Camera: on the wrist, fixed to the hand. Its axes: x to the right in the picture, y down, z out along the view.
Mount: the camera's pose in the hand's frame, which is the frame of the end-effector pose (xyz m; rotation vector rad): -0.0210 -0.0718 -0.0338 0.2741 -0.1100 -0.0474
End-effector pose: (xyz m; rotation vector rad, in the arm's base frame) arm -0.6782 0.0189 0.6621 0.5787 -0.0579 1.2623
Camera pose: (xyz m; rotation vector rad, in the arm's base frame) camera -0.6289 0.0023 0.5986 0.8812 0.0379 1.1998
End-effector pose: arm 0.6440 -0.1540 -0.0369 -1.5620 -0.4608 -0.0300
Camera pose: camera 0.6118 -0.1941 0.0271 -1.2875 -0.5642 0.0802
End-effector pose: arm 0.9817 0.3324 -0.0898 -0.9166 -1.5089 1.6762
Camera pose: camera 1.0241 0.3375 -0.0197 -0.6476 -1.3165 1.8676
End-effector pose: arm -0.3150 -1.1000 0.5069 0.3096 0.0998 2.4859
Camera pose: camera -0.2654 -1.0548 0.4596 0.5511 0.3994 2.4024
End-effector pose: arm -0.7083 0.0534 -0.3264 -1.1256 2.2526 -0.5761
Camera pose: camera -0.6776 0.0350 -0.2525 -1.0468 1.9869 -0.7951
